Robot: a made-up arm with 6 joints.
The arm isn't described. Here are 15 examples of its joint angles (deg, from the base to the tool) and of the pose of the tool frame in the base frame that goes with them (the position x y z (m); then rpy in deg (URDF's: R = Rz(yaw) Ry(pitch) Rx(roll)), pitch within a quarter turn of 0, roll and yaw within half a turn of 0).
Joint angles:
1: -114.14 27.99 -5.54 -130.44 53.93 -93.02
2: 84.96 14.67 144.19 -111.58 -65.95 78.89
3: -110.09 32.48 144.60 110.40 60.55 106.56
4: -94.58 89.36 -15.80 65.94 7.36 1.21
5: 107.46 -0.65 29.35 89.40 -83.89 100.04
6: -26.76 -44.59 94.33 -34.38 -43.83 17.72
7: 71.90 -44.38 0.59 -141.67 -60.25 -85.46
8: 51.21 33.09 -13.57 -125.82 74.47 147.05
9: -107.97 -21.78 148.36 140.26 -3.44 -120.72
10: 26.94 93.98 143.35 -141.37 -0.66 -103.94
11: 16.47 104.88 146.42 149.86 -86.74 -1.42
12: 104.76 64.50 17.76 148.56 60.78 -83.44
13: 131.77 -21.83 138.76 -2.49 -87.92 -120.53
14: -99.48 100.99 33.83 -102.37 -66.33 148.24
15: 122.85 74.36 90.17 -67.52 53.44 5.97
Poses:
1: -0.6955 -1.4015 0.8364 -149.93 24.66 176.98
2: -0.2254 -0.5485 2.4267 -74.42 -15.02 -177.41
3: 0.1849 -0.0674 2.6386 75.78 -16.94 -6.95
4: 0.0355 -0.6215 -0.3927 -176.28 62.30 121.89
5: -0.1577 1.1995 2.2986 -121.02 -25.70 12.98
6: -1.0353 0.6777 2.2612 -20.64 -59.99 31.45
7: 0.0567 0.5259 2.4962 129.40 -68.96 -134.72
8: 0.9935 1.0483 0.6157 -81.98 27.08 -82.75
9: 0.4934 1.3347 1.6511 -166.20 -30.95 83.01
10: 1.5118 0.7936 2.0182 -46.28 -53.17 -13.00
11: 1.5509 0.3727 1.8069 13.52 -20.18 -132.24
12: -0.4978 1.5710 0.3090 128.12 71.29 -82.86
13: 0.7693 -0.8688 2.0274 77.85 -66.45 -144.96
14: -0.0033 -1.4980 -0.2853 47.93 41.70 -24.26
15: -0.9839 1.7630 1.6503 108.85 -22.82 93.60
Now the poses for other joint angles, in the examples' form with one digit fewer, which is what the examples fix.
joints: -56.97 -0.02 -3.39 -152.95 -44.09 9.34
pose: 0.946 -1.245 1.760 154.8 -51.5 -7.5
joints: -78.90 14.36 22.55 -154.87 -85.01 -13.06
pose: 0.432 -1.474 2.054 85.7 -57.1 67.7
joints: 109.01 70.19 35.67 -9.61 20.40 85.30
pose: -0.656 1.935 0.546 -48.1 19.2 79.8
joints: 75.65 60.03 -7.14 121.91 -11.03 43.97
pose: 0.396 1.398 0.065 -145.9 34.8 57.2
